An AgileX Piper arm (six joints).
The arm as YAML. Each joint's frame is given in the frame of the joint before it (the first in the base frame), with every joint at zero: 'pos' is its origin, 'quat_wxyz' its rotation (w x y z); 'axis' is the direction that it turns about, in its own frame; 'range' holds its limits. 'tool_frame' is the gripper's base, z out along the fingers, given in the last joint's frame.
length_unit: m
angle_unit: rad
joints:
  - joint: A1
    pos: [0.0, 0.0, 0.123]
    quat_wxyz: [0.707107, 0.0, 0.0, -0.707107]
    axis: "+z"
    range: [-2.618, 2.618]
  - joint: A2
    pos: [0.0, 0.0, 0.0]
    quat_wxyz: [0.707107, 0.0, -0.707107, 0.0]
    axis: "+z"
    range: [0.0, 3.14]
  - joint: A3
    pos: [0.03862, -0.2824, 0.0]
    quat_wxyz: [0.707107, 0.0, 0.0, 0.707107]
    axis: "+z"
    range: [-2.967, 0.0]
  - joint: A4
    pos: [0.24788, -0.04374, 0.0]
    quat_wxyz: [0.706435, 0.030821, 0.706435, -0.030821]
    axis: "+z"
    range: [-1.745, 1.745]
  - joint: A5
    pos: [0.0, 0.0, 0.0]
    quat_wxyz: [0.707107, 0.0, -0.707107, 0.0]
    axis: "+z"
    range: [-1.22, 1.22]
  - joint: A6
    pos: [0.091, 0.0, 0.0]
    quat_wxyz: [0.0, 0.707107, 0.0, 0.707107]
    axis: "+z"
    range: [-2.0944, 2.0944]
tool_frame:
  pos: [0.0, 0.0, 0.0]
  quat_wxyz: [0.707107, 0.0, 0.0, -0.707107]
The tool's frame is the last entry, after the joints.
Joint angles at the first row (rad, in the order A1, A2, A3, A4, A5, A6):
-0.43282 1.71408 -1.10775 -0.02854 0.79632 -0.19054
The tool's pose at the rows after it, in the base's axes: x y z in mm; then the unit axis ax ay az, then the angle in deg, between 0 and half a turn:
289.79, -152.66, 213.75, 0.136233, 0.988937, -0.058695, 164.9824
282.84, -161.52, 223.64, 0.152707, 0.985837, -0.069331, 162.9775
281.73, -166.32, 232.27, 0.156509, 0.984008, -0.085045, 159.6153
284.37, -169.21, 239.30, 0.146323, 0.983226, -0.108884, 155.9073
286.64, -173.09, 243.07, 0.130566, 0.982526, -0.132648, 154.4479
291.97, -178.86, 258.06, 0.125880, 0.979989, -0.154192, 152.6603
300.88, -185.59, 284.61, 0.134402, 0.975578, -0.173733, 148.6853
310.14, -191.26, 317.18, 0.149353, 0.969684, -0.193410, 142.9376
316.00, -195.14, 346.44, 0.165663, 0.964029, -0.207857, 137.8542
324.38, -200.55, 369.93, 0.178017, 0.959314, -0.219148, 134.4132
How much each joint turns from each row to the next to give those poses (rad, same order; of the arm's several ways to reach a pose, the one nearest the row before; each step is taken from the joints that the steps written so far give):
-0.04598 -0.03070 0.00001 -0.00195 -0.00001 0.00372
-0.03330 -0.02932 0.00000 -0.00383 -0.01117 0.00236
-0.01328 -0.02205 -0.00003 -0.00784 -0.04401 -0.00001
0.00045 -0.01380 0.00002 -0.02654 -0.06361 -0.00176
-0.00001 -0.00034 -0.00722 -0.04378 -0.03355 -0.00212
-0.00097 0.00001 -0.05280 -0.03507 0.00830 0.00976
-0.00140 0.00001 -0.09165 -0.01271 0.01379 0.01876
-0.00001 0.00001 -0.10590 -0.00430 0.00009 0.02828
-0.00102 0.00176 -0.09513 0.00001 0.00220 0.02791
0.00001 0.02683 -0.10892 -0.00389 0.01967 0.02133

